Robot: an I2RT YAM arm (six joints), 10 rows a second.
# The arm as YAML. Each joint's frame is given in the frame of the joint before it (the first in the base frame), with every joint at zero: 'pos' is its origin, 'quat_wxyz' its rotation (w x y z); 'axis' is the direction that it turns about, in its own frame. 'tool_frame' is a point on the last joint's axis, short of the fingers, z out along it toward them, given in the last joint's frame.
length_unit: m
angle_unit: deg
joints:
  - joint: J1
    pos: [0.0, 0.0, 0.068]
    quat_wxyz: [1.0, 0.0, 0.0, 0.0]
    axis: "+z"
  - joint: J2
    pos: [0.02, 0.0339, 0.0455]
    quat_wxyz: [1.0, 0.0, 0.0, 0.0]
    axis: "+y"
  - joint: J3
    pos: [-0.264, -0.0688, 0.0]
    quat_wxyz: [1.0, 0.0, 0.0, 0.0]
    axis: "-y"
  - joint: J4
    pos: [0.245, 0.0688, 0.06]
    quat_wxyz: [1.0, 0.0, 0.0, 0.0]
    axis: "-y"
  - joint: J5
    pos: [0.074, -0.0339, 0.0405]
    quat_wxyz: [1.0, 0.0, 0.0, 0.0]
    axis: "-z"
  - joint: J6
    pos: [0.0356, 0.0, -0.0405]
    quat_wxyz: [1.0, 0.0, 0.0, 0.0]
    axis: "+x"
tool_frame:
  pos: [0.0, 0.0, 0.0]
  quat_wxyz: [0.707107, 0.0, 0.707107, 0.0]
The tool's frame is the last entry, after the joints.
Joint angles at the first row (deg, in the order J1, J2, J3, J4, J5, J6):
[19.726, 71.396, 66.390, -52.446, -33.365, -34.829]
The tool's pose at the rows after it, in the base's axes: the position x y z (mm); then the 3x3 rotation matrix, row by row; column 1 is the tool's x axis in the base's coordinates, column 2 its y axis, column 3 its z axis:
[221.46 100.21 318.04], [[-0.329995 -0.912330 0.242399], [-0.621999 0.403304 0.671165], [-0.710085 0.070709 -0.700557]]
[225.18 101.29 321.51], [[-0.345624 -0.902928 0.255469], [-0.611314 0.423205 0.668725], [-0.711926 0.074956 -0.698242]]
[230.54 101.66 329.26], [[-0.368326 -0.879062 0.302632], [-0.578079 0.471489 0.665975], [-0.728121 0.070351 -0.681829]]
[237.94 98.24 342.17], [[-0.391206 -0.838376 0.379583], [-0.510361 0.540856 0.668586], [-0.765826 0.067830 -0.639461]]
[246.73 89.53 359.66], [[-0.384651 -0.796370 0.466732], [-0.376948 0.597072 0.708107], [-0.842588 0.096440 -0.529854]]
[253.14 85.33 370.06], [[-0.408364 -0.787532 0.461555], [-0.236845 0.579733 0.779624], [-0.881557 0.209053 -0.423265]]
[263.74 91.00 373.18], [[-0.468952 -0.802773 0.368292], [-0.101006 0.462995 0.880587], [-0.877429 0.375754 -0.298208]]
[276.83 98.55 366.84], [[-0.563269 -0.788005 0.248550], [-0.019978 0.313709 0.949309], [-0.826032 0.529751 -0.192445]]
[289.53 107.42 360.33], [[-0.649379 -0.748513 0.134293], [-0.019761 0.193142 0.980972], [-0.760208 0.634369 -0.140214]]
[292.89 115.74 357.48], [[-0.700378 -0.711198 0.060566], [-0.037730 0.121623 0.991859], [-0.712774 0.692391 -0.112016]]
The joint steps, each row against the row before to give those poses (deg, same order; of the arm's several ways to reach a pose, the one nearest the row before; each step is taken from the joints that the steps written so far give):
[0.001, 0.261, 0.853, -0.153, 0.001, 0.241]
[0.000, 0.679, 1.115, 0.307, 0.459, 1.465]
[-0.197, 0.305, 1.354, 1.901, 1.136, 3.387]
[-1.180, -0.065, 1.641, 3.366, 0.765, 4.809]
[-2.733, -0.831, 0.741, 7.059, -2.798, 6.731]
[-1.946, 0.066, 0.177, 5.726, -6.623, 8.087]
[-0.283, 1.771, -0.614, 8.221, -10.053, 11.038]
[0.196, 2.643, -1.880, 9.966, -9.333, 12.043]
[0.700, 3.519, 0.328, 5.049, -6.754, 7.803]
[1.180, 1.488, -0.064, 3.059, -3.454, 5.333]

